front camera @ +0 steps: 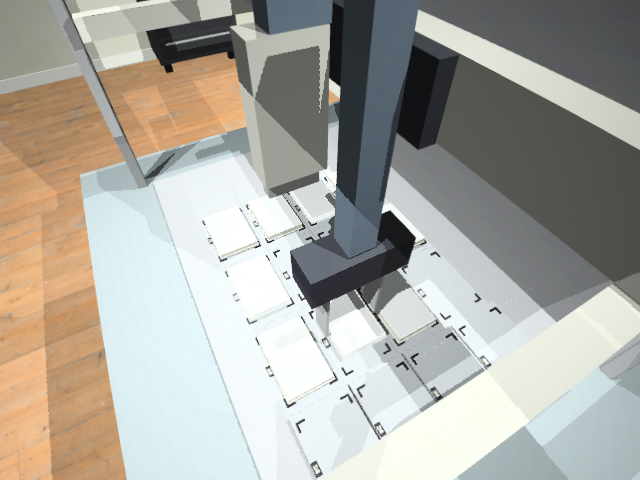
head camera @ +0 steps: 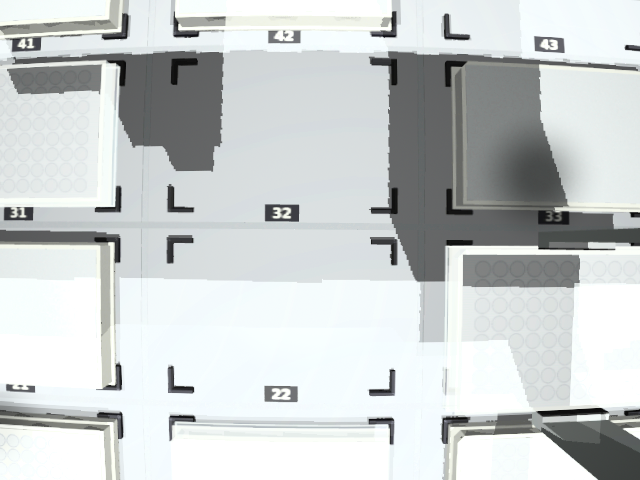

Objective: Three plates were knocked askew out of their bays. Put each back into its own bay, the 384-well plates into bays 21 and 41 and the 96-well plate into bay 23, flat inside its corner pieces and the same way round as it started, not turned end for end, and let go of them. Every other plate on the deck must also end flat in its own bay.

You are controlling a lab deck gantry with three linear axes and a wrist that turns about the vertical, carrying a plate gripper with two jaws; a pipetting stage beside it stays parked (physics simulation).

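Pixels of known places: gripper, fingertip midpoint: (front camera: pixel 346 316) (head camera: pixel 568 328); robot's base, link origin: (front camera: pixel 203 221).
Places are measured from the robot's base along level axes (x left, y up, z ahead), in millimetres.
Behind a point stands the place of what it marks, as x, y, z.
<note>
The 96-well plate (front camera: pixel 361 330) @[158, 40, 417] (head camera: pixel 516 310) @[161, 41, 348] is at bay 23, square to the bay. It looks larger than its neighbours in the head view and covers its near left corner piece, so it appears slightly raised. My gripper (front camera: pixel 351 324) @[150, 36, 380] (head camera: pixel 573 330) @[150, 36, 380] is shut on it, one jaw against each long side. The plate in bay 21 (front camera: pixel 273 215) @[145, 14, 72] (head camera: pixel 51 315) @[151, 14, 96] lies straight, its right-hand corner pieces showing around it in the head view. The plate in bay 41 (head camera: pixel 51 9) @[331, 14, 90] shows partly, inside its visible corner piece. The right part of the held plate is cut off in the head view.
Neighbouring plates lie in bay 33 (front camera: pixel 408 312) @[261, 15, 419] (head camera: pixel 506 134) @[256, 14, 355] and bay 13 (front camera: pixel 297 361) @[43, 14, 404] (head camera: pixel 485 459) @[70, 14, 347]. Others sit in bay 31 (head camera: pixel 46 129) @[258, 14, 91], bay 42 (head camera: pixel 289 7) @[328, 14, 232] and bay 12 (front camera: pixel 258 289) @[40, 14, 241] (head camera: pixel 279 454) @[74, 14, 228]. The beige pipetting stage (front camera: pixel 289 118) hangs behind the gripper.
</note>
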